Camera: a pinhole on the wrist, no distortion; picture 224 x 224 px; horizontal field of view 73.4 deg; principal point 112.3 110.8 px. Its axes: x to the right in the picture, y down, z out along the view. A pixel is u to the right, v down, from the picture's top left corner.
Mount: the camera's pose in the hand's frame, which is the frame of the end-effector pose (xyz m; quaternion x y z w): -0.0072 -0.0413 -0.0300 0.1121 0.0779 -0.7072 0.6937
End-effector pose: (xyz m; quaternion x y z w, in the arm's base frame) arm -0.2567 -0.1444 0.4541 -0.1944 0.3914 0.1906 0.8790
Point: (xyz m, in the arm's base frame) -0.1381 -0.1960 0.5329
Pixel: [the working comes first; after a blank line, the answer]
In the camera's frame: 0.0391 0.0190 0.1410

154.0 131.0
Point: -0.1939 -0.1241 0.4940
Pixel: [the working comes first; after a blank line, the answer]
In the camera's frame: -0.0473 0.0236 0.0930

35.8 149.0
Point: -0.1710 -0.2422 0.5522
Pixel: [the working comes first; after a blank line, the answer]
In the camera's frame: 0.0739 -0.0253 0.1206

204.4 79.3
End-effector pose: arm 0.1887 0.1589 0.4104 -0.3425 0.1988 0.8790 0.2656
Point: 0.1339 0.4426 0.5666
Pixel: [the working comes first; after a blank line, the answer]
In the camera's frame: 0.0320 0.0420 0.3343

126.7 129.7
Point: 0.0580 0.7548 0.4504
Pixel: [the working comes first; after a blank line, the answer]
In the camera's frame: 0.2054 0.2857 0.4994

174.1 196.8
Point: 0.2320 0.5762 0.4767
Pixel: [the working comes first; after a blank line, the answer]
In the camera's frame: 0.2139 0.0913 0.3414

206.4 151.0
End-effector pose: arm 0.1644 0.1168 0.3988 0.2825 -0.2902 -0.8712 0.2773
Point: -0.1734 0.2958 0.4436
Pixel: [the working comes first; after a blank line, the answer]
In the camera's frame: 0.0596 0.1279 0.3670

136.7 163.2
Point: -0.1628 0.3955 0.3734
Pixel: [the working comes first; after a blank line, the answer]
In the camera's frame: 0.1720 0.0813 0.3803

180.3 142.9
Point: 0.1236 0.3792 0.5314
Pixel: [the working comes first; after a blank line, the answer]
In the camera's frame: -0.0016 -0.1660 0.2539

111.4 12.6
